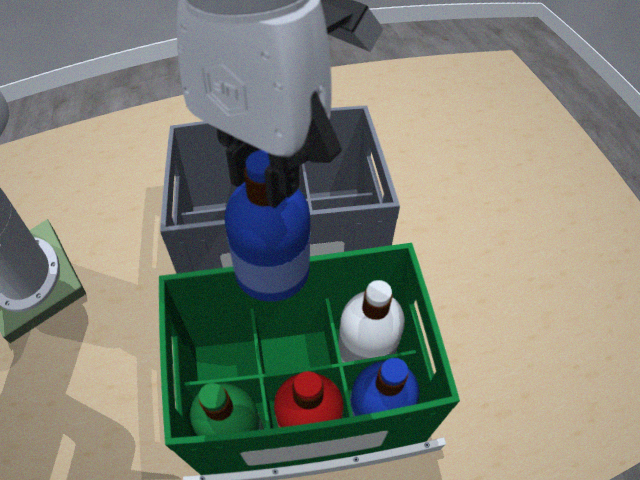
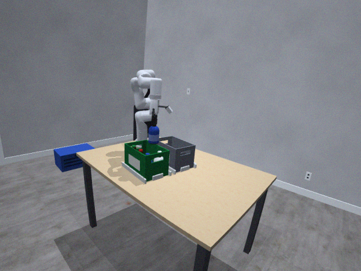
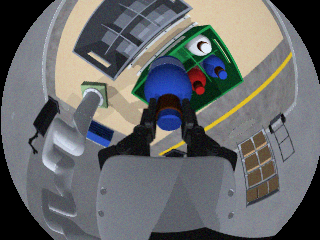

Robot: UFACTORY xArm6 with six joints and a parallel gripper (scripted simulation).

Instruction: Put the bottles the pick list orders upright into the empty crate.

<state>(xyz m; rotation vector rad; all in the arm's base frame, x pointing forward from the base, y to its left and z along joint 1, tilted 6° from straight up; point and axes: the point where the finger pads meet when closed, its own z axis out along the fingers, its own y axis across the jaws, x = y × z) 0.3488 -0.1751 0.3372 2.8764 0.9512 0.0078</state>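
The grey crate is 250 mm below my hand, 170 mm to the left of it and 40 mm ahead of it. Also, from my hand: red-label bottle: 250 mm below, 110 mm to the right; then green crate: 250 mm below, 70 mm to the right; then white-label bottle: 250 mm below, 100 mm ahead, 40 mm to the right.
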